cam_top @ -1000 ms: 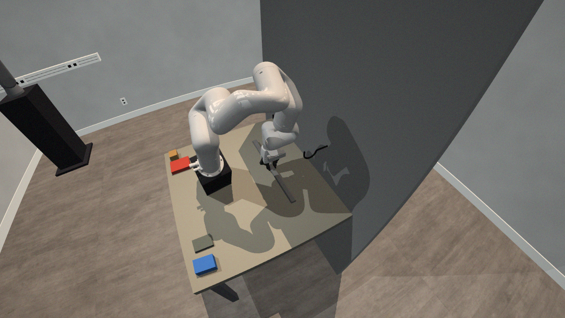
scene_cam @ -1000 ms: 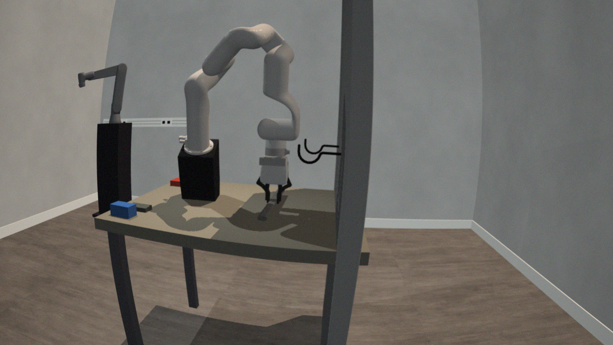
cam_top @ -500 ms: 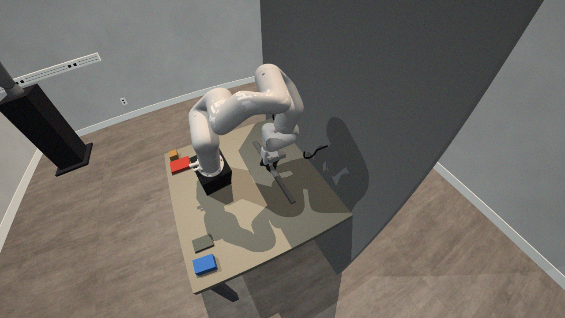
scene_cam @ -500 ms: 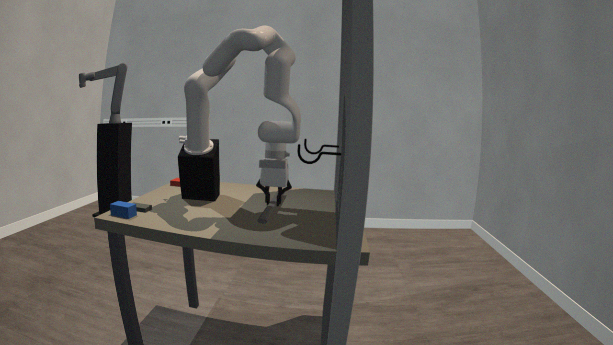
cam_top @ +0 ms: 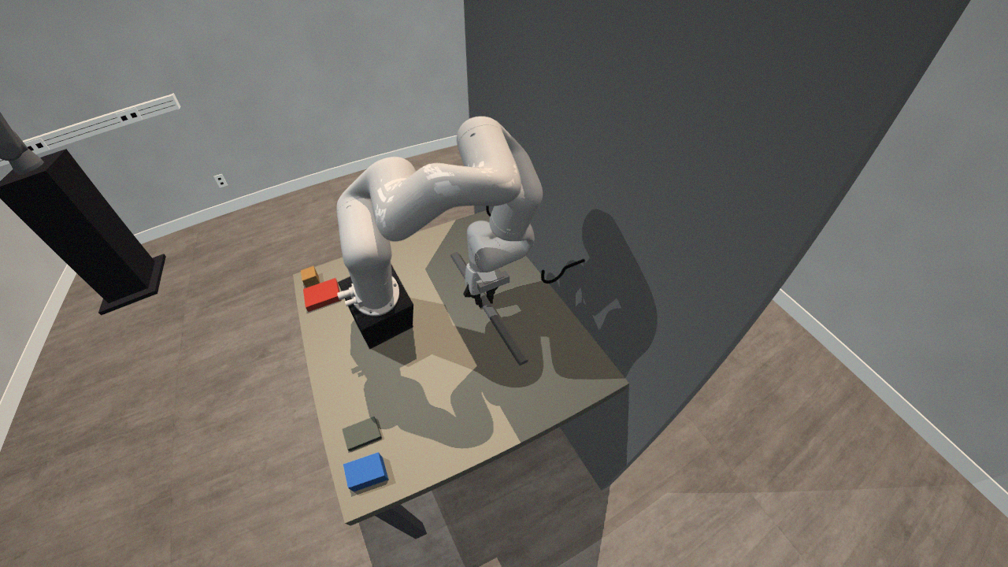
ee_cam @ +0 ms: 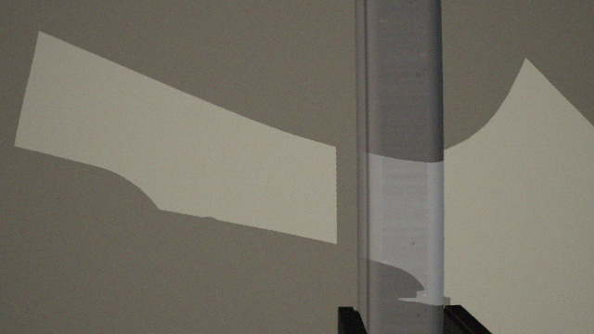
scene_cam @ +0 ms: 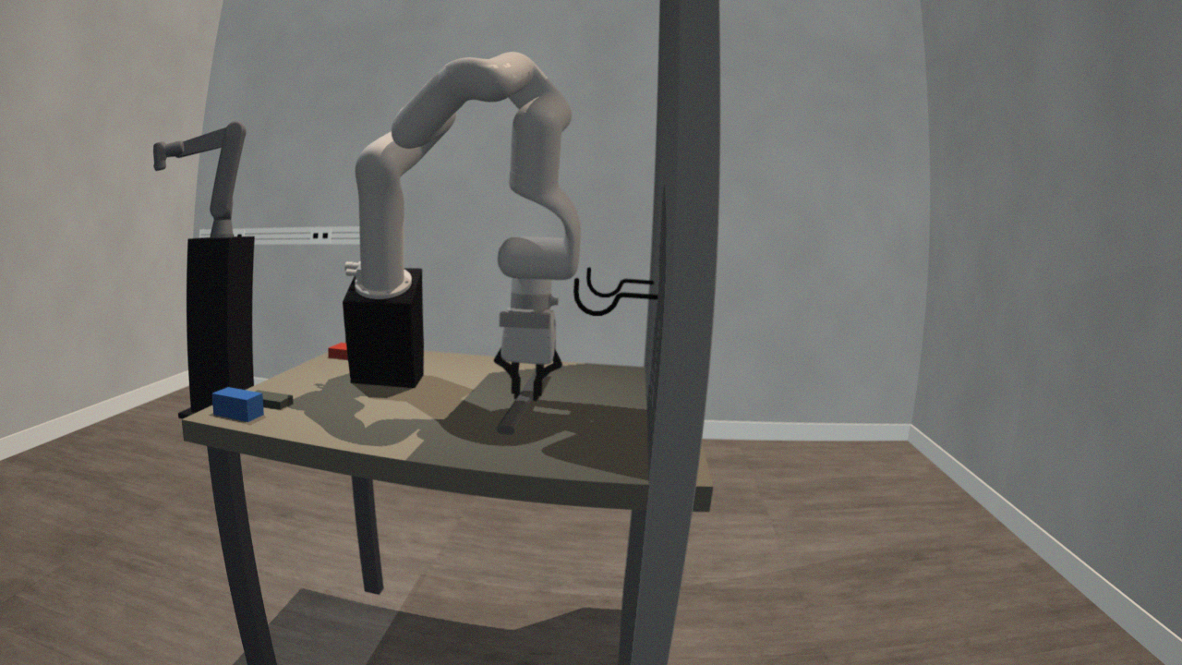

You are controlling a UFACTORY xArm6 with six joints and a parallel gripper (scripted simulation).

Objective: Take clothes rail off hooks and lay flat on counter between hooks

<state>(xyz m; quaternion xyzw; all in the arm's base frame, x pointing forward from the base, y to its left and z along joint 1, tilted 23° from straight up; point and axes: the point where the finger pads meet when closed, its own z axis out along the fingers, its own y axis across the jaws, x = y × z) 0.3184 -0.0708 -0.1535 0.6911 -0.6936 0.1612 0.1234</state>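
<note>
Right now the clothes rail is 20 mm below my hand. Round my hand: wall panel (400 mm above, 260 mm ahead); then grey pad (480 mm behind, 250 mm to the right, 20 mm below); then red block (480 mm behind, 290 mm to the left, 10 mm below).
</note>
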